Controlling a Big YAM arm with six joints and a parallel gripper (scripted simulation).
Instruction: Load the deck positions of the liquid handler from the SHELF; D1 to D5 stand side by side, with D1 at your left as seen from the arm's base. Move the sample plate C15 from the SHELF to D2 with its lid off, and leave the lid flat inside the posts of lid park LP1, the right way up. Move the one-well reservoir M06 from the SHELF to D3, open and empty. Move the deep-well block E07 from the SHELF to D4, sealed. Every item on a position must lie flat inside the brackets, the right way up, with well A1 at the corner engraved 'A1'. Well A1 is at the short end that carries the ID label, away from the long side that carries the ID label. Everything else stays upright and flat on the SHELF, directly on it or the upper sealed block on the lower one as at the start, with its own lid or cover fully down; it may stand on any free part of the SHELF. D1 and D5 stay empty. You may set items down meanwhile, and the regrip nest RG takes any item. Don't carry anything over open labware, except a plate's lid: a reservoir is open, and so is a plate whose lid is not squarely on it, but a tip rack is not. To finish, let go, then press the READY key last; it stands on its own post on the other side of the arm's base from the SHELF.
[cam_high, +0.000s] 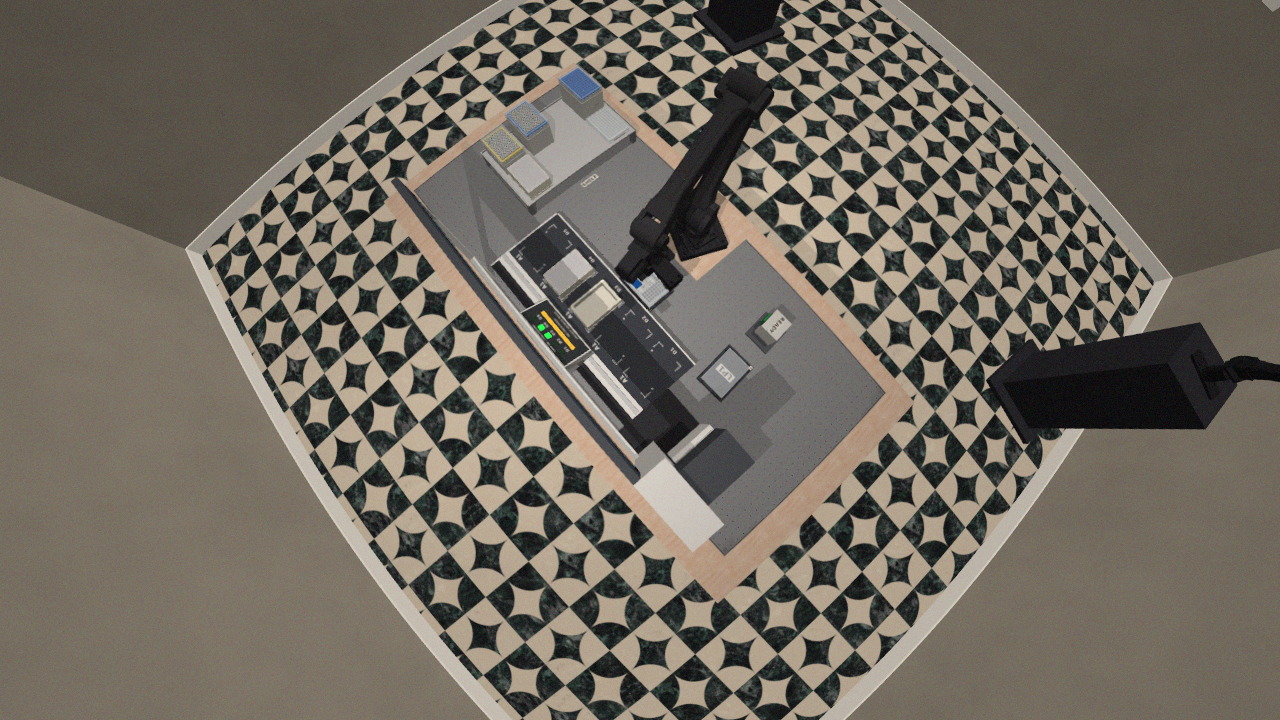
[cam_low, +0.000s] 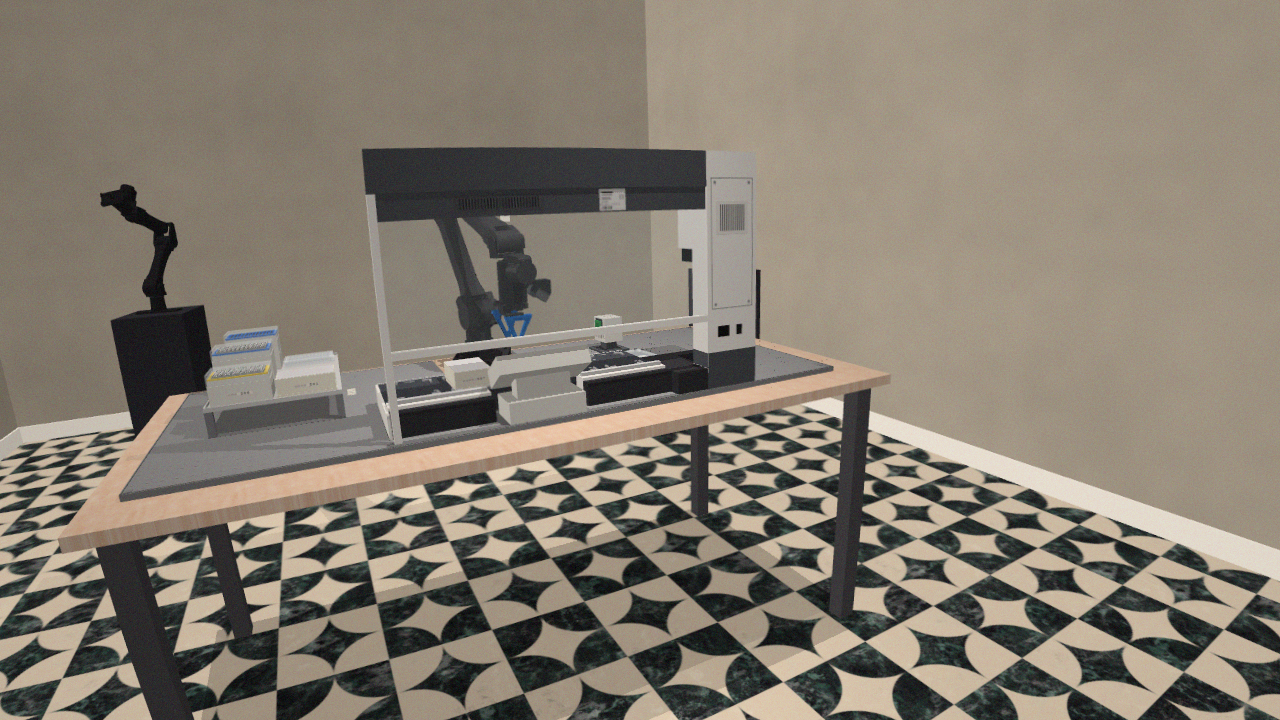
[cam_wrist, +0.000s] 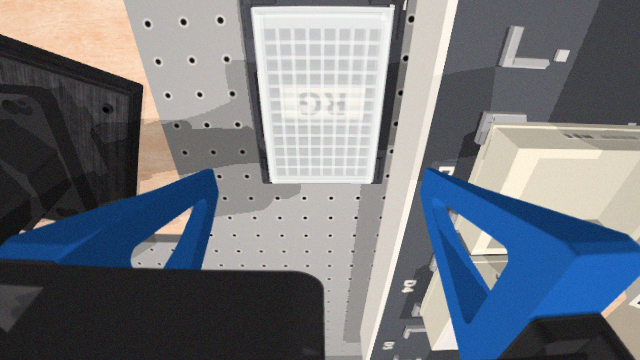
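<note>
Right now my hand is 110 mm above the regrip nest RG. Also, from my hand: clear plate lid (360 mm to the left, 100 mm below, 50 mm behind); READY key (290 mm to the left, 220 mm behind, 30 mm below); cream one-well reservoir (170 mm ahead, 50 mm below, 10 mm to the right).
</note>
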